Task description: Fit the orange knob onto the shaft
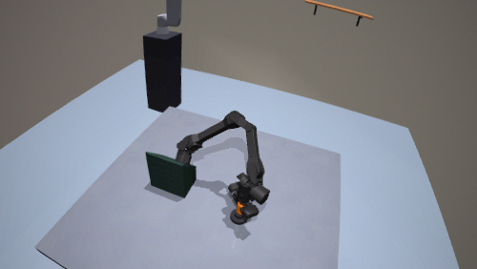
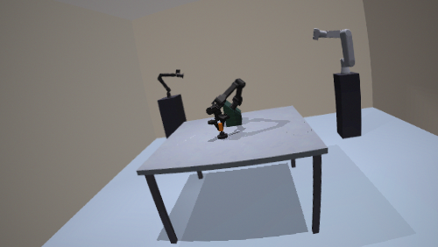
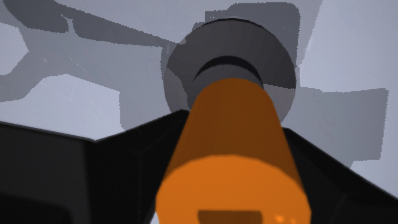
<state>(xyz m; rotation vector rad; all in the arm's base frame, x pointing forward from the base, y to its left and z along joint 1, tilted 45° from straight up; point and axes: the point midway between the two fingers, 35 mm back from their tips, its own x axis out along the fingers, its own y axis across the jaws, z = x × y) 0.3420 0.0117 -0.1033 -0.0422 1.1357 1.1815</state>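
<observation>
Right now the pedestal is 40 mm below my gripper tip. Round my gripper tip: orange knob (20 mm above).
</observation>
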